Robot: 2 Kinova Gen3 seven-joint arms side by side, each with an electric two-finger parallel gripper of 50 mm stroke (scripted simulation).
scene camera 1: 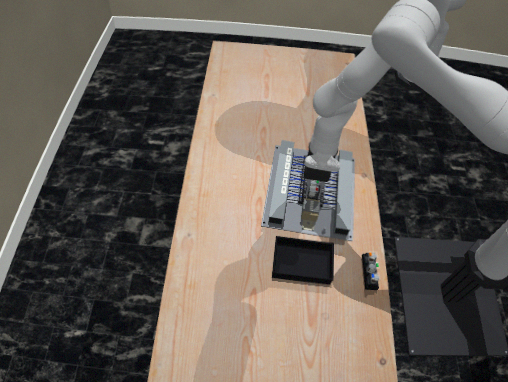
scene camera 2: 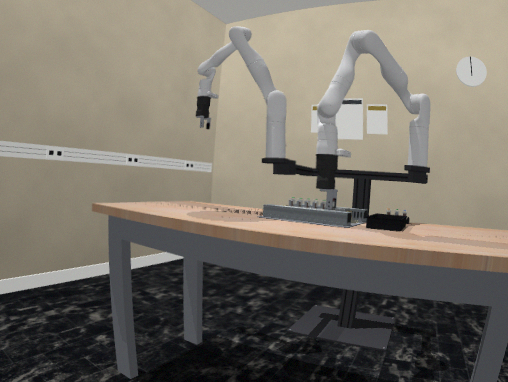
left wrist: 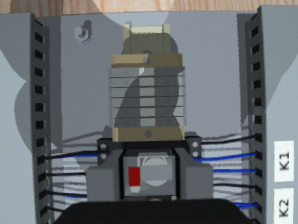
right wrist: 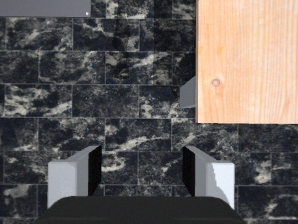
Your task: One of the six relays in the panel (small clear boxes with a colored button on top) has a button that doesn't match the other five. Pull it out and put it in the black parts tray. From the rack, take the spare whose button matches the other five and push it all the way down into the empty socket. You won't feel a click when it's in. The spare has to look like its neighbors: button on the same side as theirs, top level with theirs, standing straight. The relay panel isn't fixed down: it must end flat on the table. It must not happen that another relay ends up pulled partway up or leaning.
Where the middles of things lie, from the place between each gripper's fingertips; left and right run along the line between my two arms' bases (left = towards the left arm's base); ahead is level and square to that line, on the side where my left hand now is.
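Relay panel (scene camera 1: pixel 300 214): 50 mm to the right of my left hand (scene camera 2: pixel 331 208), 10 mm behind it, 40 mm below it. Black parts tray (scene camera 1: pixel 311 261): 50 mm ahead of my left hand, 200 mm to the left of it, 40 mm below it.
Relative to the relay panel, my right hand is 730 mm to the right of it, 390 mm above it and 400 mm short of it. Black parts tray: 980 mm to the left of my right hand, 460 mm ahead of it, 390 mm below it.
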